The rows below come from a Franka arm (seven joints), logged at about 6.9 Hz.
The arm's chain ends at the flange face. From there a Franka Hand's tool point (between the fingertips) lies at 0.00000 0.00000 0.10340 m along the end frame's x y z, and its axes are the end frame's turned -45 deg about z.
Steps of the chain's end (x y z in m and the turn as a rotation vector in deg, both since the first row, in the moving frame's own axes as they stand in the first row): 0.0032, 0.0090, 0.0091, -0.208, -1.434, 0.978; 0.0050, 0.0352, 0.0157, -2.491, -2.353, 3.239; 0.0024, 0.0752, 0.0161, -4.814, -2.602, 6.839; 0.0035, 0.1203, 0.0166, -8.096, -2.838, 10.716; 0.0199, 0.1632, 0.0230, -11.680, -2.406, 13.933; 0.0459, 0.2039, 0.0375, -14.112, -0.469, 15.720; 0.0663, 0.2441, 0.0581, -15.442, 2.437, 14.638; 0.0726, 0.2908, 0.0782, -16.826, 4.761, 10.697
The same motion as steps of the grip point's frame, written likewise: -0.0062, 0.0070, 0.0091, 0.867, -1.161, 0.978; -0.0275, 0.0284, 0.0155, -0.098, -3.425, 3.239; -0.0611, 0.0571, 0.0156, -1.564, -5.244, 6.839; -0.0970, 0.0929, 0.0154, -3.718, -7.732, 10.716; -0.1204, 0.1389, 0.0208, -6.558, -9.960, 13.933; -0.1323, 0.1911, 0.0344, -9.647, -10.310, 15.720; -0.1448, 0.2397, 0.0543, -12.642, -9.196, 14.638; -0.1719, 0.2825, 0.0734, -15.264, -8.531, 10.697
